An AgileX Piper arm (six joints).
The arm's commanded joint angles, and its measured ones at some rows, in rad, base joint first. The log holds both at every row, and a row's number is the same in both.
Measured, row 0: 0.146 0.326 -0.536 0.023 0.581 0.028
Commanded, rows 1 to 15: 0.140 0.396 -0.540 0.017 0.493 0.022; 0.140 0.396 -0.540 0.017 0.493 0.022; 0.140 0.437 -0.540 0.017 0.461 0.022; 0.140 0.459 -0.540 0.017 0.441 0.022; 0.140 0.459 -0.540 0.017 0.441 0.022; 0.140 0.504 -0.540 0.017 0.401 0.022; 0.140 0.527 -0.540 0.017 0.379 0.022; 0.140 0.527 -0.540 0.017 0.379 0.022; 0.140 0.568 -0.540 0.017 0.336 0.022; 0.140 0.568 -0.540 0.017 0.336 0.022; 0.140 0.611 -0.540 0.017 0.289 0.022; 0.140 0.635 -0.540 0.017 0.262 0.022; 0.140 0.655 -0.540 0.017 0.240 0.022; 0.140 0.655 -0.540 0.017 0.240 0.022; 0.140 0.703 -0.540 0.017 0.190 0.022
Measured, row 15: 0.146 0.652 -0.535 0.023 0.267 0.028
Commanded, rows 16 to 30: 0.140 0.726 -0.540 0.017 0.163 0.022; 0.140 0.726 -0.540 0.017 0.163 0.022; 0.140 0.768 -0.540 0.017 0.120 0.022; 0.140 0.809 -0.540 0.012 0.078 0.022; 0.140 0.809 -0.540 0.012 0.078 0.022; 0.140 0.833 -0.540 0.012 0.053 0.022; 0.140 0.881 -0.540 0.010 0.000 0.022; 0.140 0.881 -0.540 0.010 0.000 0.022; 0.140 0.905 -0.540 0.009 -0.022 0.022; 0.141 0.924 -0.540 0.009 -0.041 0.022; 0.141 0.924 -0.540 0.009 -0.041 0.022; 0.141 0.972 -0.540 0.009 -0.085 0.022; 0.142 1.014 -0.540 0.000 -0.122 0.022; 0.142 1.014 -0.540 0.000 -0.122 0.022; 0.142 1.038 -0.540 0.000 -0.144 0.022
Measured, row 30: 0.146 0.989 -0.535 0.020 -0.070 0.028
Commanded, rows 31 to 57: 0.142 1.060 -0.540 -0.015 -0.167 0.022; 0.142 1.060 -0.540 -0.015 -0.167 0.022; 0.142 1.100 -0.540 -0.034 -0.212 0.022; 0.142 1.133 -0.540 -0.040 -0.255 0.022; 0.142 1.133 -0.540 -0.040 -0.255 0.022; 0.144 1.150 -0.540 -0.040 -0.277 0.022; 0.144 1.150 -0.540 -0.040 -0.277 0.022; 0.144 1.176 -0.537 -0.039 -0.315 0.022; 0.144 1.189 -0.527 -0.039 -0.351 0.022; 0.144 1.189 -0.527 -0.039 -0.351 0.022; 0.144 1.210 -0.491 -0.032 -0.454 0.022; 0.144 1.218 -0.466 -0.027 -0.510 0.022; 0.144 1.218 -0.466 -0.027 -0.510 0.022; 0.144 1.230 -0.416 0.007 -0.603 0.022; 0.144 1.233 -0.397 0.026 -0.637 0.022; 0.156 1.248 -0.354 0.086 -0.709 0.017; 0.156 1.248 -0.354 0.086 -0.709 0.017; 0.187 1.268 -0.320 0.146 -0.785 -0.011; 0.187 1.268 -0.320 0.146 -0.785 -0.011; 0.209 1.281 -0.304 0.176 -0.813 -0.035; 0.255 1.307 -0.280 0.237 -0.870 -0.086; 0.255 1.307 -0.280 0.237 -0.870 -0.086; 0.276 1.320 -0.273 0.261 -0.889 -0.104; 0.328 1.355 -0.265 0.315 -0.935 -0.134; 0.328 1.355 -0.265 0.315 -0.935 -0.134; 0.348 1.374 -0.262 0.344 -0.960 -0.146; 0.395 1.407 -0.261 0.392 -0.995 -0.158
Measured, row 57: 0.342 1.373 -0.264 0.320 -0.919 -0.117
